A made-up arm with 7 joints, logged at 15 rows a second.
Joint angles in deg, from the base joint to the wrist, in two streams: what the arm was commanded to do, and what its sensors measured. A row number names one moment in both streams.
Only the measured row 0 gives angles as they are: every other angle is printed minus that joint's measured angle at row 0.
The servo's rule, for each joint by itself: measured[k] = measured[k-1] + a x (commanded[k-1-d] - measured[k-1]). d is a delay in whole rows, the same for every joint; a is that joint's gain. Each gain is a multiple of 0.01, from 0.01 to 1. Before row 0 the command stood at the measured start. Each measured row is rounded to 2 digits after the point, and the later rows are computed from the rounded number. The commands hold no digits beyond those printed.
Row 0, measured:
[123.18 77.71 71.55 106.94 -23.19 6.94 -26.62]
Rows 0 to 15, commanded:
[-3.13 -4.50 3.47 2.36 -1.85 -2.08 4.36]
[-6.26 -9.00 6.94 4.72 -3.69 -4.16 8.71]
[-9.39 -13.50 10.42 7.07 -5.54 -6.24 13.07]
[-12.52 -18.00 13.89 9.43 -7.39 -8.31 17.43]
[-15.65 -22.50 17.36 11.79 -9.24 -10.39 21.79]
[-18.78 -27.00 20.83 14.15 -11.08 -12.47 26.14]
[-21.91 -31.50 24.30 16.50 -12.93 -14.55 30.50]
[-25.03 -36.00 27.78 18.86 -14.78 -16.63 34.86]
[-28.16 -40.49 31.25 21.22 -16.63 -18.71 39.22]
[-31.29 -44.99 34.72 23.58 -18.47 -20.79 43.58]
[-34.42 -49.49 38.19 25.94 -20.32 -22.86 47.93]
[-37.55 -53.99 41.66 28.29 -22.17 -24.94 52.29]
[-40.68 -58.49 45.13 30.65 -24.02 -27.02 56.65]
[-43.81 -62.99 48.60 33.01 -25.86 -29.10 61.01]
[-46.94 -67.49 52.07 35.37 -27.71 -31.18 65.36]
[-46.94 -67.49 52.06 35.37 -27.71 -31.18 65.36]
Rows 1 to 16, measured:
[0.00 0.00 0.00 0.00 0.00 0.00 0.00]
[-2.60 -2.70 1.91 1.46 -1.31 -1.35 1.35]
[-5.64 -6.48 4.68 3.48 -3.00 -3.18 3.63]
[-8.75 -10.69 7.84 5.71 -4.80 -5.17 6.56]
[-11.88 -15.08 11.17 8.02 -6.64 -7.21 9.93]
[-15.01 -19.53 14.57 10.36 -8.49 -9.28 13.61]
[-18.14 -24.01 18.01 12.71 -10.33 -11.35 17.49]
[-21.27 -28.50 21.47 15.06 -12.18 -13.43 21.52]
[-24.39 -33.00 24.94 17.42 -14.03 -15.51 25.66]
[-27.52 -37.49 28.41 19.78 -15.88 -17.59 29.86]
[-30.65 -41.99 31.88 22.14 -17.72 -19.67 34.11]
[-33.78 -46.49 35.35 24.50 -19.57 -21.74 38.39]
[-36.91 -50.99 38.82 26.85 -21.42 -23.82 42.70]
[-40.04 -55.49 42.29 29.21 -23.27 -25.90 47.02]
[-43.17 -59.99 45.76 31.57 -25.11 -27.98 51.36]
[-46.30 -64.49 49.23 33.93 -26.96 -30.06 55.70]
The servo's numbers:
d 1
a 0.83 0.60 0.55 0.62 0.71 0.65 0.31

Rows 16 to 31, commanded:
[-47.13 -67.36 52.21 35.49 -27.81 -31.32 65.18]
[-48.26 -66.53 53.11 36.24 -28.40 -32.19 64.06]
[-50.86 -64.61 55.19 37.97 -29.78 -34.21 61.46]
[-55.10 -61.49 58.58 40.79 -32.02 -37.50 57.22]
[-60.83 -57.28 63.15 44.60 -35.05 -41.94 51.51]
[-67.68 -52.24 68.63 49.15 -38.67 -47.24 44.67]
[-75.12 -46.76 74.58 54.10 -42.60 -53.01 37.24]
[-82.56 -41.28 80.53 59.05 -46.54 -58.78 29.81]
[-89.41 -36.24 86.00 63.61 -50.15 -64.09 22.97]
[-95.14 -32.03 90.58 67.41 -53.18 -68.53 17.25]
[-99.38 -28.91 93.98 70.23 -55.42 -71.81 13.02]
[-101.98 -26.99 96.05 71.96 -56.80 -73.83 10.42]
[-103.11 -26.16 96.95 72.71 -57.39 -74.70 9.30]
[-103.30 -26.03 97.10 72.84 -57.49 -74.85 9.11]
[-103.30 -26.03 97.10 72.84 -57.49 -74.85 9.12]
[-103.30 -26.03 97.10 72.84 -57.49 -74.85 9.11]
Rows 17 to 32, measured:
[-46.83 -66.29 50.79 34.82 -27.49 -30.79 58.69]
[-47.08 -66.93 51.57 35.24 -27.72 -31.13 60.70]
[-48.06 -66.69 52.42 35.86 -28.20 -31.82 61.74]
[-50.38 -65.44 53.94 37.17 -29.32 -33.37 61.65]
[-54.30 -63.07 56.49 39.41 -31.24 -36.05 60.28]
[-59.72 -59.60 60.15 42.63 -33.95 -39.88 57.56]
[-66.33 -55.18 64.81 46.67 -37.30 -44.66 53.56]
[-73.63 -50.13 70.18 51.28 -41.06 -50.09 48.50]
[-81.04 -44.82 75.87 56.10 -44.95 -55.74 42.71]
[-87.99 -39.67 81.44 60.76 -48.64 -61.17 36.59]
[-93.92 -35.09 86.47 64.88 -51.86 -65.95 30.59]
[-98.45 -31.38 90.60 68.20 -54.39 -69.76 25.14]
[-101.38 -28.75 93.60 70.53 -56.10 -72.41 20.58]
[-102.82 -27.20 95.44 71.88 -57.02 -73.90 17.08]
[-103.22 -26.50 96.35 72.48 -57.35 -74.52 14.61]
[-103.29 -26.22 96.76 72.70 -57.45 -74.73 12.91]

